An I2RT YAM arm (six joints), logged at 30 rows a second.
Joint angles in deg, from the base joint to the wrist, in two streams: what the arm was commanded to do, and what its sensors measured. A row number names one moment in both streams.
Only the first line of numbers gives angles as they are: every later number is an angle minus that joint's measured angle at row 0.
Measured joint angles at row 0:
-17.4 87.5 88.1 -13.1 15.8 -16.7
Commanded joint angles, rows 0 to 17:
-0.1 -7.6 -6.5 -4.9 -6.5 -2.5
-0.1 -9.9 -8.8 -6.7 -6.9 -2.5
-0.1 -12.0 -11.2 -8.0 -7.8 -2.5
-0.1 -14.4 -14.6 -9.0 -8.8 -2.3
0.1 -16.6 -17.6 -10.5 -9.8 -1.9
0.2 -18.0 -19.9 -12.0 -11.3 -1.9
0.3 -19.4 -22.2 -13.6 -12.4 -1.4
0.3 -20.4 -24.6 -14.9 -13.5 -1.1
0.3 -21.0 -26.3 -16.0 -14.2 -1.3
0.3 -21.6 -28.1 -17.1 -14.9 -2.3
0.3 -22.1 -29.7 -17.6 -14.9 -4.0
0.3 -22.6 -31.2 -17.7 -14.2 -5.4
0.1 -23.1 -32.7 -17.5 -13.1 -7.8
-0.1 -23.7 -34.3 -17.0 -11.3 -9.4
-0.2 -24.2 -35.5 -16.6 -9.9 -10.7
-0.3 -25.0 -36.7 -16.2 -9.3 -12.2
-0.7 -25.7 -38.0 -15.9 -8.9 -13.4
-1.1 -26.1 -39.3 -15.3 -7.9 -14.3
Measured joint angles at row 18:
-0.3 -23.4 -37.9 -15.6 -10.1 -8.9
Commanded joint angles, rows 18 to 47:
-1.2 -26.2 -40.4 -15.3 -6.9 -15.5
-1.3 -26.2 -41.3 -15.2 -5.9 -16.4
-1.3 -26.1 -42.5 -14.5 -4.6 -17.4
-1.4 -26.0 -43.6 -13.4 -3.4 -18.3
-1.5 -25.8 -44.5 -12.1 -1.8 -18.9
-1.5 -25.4 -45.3 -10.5 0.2 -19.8
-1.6 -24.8 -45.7 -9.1 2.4 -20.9
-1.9 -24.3 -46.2 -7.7 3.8 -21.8
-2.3 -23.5 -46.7 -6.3 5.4 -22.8
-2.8 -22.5 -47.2 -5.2 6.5 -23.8
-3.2 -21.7 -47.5 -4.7 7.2 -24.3
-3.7 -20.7 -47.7 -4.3 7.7 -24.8
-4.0 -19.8 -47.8 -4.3 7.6 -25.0
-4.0 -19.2 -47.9 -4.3 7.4 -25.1
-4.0 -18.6 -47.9 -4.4 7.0 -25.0
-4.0 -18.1 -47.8 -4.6 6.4 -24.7
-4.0 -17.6 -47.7 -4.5 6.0 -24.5
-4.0 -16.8 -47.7 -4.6 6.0 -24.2
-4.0 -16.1 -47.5 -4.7 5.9 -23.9
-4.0 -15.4 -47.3 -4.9 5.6 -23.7
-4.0 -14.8 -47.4 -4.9 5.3 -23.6
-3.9 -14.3 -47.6 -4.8 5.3 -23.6
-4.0 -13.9 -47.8 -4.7 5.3 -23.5
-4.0 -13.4 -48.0 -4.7 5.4 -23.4
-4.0 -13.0 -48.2 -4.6 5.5 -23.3
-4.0 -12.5 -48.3 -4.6 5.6 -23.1
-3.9 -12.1 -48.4 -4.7 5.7 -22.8
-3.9 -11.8 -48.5 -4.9 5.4 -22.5
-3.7 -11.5 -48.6 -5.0 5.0 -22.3
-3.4 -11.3 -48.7 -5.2 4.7 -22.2
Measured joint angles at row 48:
-3.8 -11.9 -48.1 -5.7 5.5 -23.0
